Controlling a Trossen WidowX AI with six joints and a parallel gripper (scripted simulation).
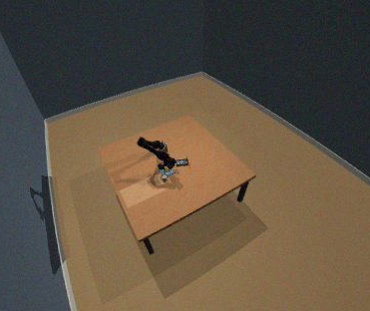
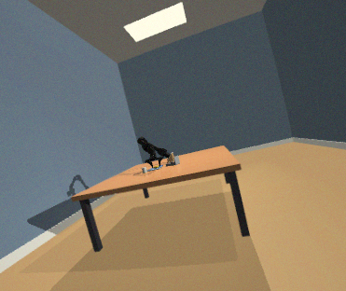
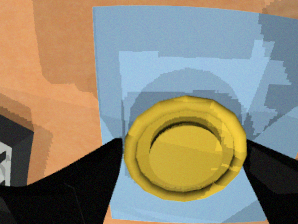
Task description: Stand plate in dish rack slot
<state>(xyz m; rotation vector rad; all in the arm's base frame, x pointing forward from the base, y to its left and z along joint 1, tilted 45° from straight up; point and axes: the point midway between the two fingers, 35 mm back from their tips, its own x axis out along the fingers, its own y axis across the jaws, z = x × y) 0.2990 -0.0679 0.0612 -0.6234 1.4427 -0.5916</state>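
My gripper tip is now 17 cm to the right of the dish rack and 2 cm below it. Round my gripper tip: blue spoon: 12 cm behind, 1 cm to the right; then yellow plate: 1 cm above.
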